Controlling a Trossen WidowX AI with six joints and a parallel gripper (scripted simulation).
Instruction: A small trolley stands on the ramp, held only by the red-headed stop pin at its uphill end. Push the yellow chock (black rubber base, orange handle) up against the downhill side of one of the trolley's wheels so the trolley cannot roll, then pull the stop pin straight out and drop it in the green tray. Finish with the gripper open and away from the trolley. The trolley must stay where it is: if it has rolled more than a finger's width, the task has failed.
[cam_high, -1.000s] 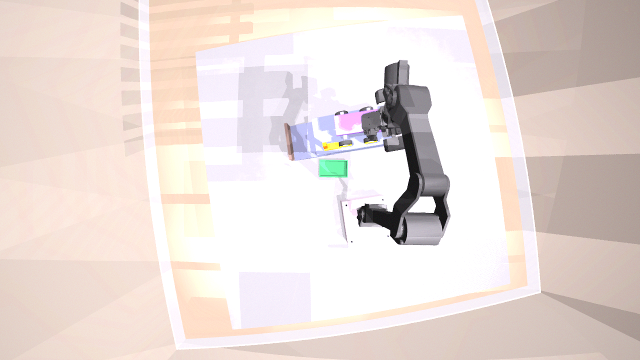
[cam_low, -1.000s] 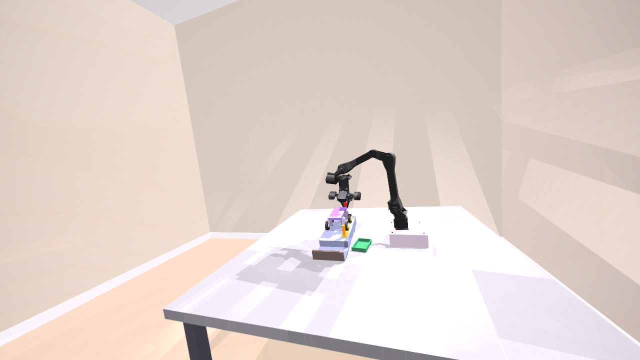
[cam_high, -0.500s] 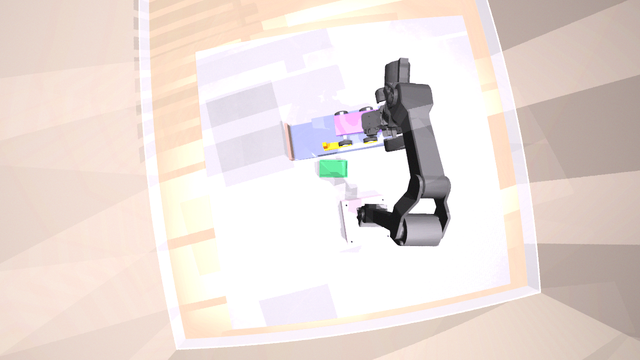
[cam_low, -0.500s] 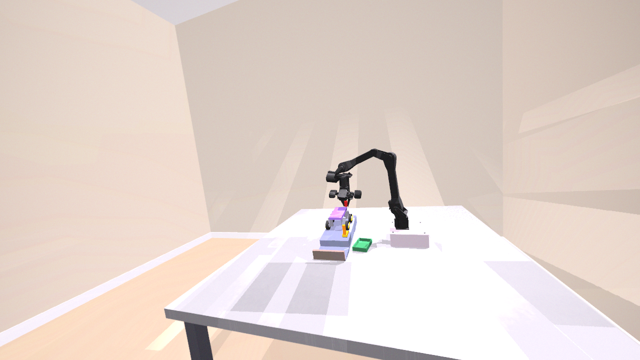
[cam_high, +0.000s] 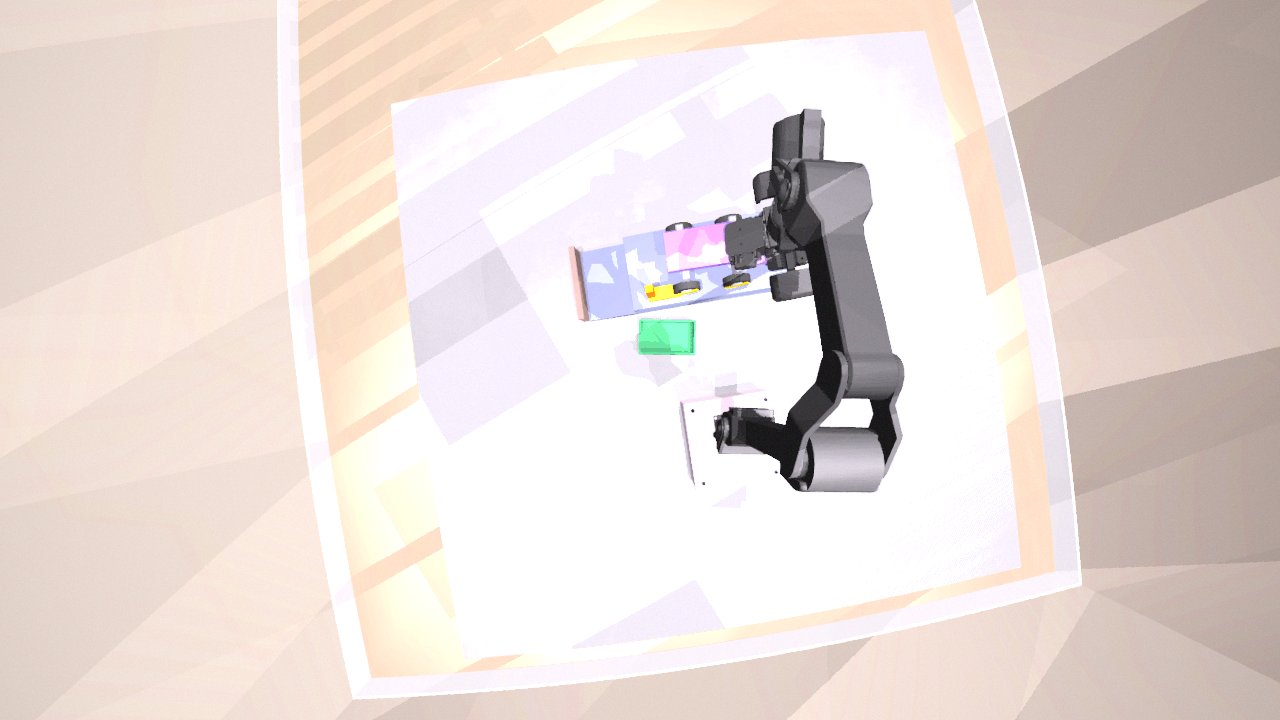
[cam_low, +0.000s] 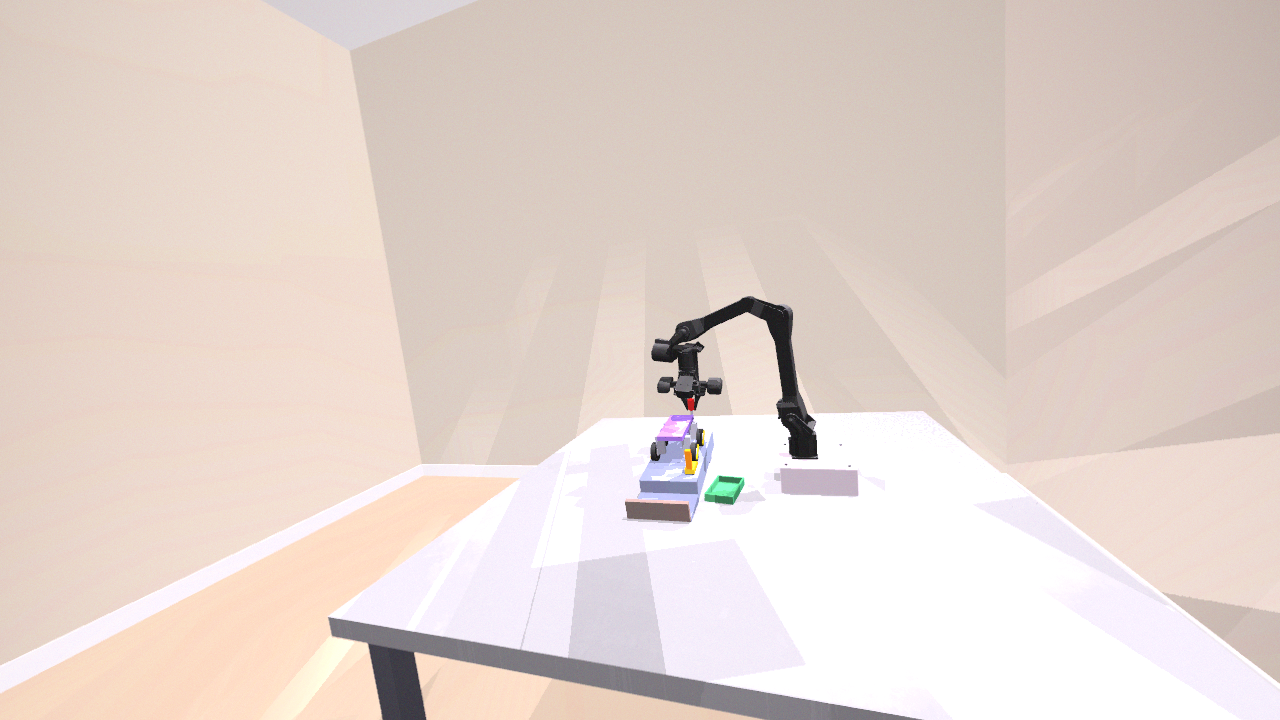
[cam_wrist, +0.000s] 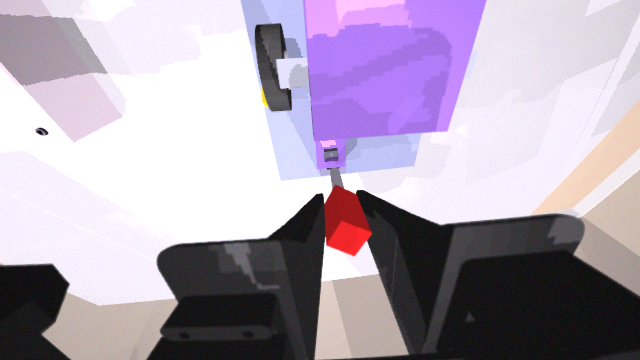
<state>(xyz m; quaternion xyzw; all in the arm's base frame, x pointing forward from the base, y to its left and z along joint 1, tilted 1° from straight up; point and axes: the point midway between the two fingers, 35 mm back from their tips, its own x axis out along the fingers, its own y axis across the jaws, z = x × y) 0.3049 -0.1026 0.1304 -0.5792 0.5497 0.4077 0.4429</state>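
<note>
Right now the green tray is 11 cm behind my gripper tip, 20 cm to the left of it and 18 cm below it. Round my gripper tip: purple trolley: 3 cm ahead, 10 cm to the left, 6 cm below; then red-headed stop pin: right at my gripper tip; then yellow chock: 2 cm behind, 20 cm to the left, 9 cm below.
</note>
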